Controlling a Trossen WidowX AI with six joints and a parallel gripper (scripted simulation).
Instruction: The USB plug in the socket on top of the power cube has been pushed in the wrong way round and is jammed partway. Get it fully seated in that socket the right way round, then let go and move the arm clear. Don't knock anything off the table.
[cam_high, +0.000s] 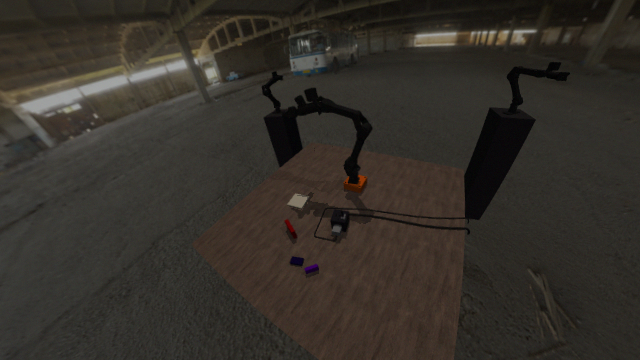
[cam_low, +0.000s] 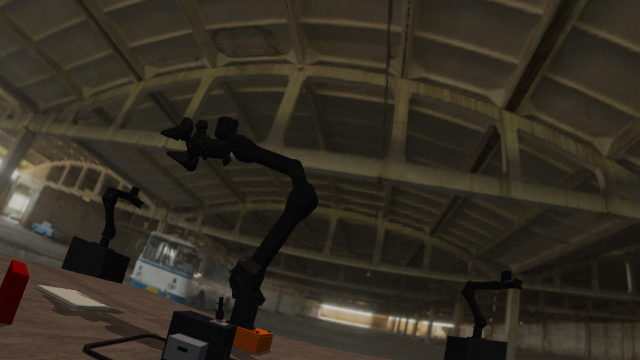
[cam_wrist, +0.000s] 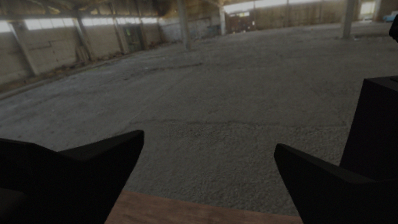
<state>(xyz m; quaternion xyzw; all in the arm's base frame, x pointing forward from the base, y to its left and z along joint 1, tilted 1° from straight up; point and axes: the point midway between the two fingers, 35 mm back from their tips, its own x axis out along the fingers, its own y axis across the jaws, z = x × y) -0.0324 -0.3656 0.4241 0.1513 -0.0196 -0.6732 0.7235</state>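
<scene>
My gripper tip is now 350 mm short of the silver USB socket, 410 mm to the right of it and 400 mm above it. Also, from my gripper tip: blue block: 610 mm ahead, 260 mm to the left, 470 mm below; red block: 460 mm ahead, 160 mm to the left, 440 mm below; white pad: 240 mm ahead, 90 mm to the left, 470 mm below.
</scene>
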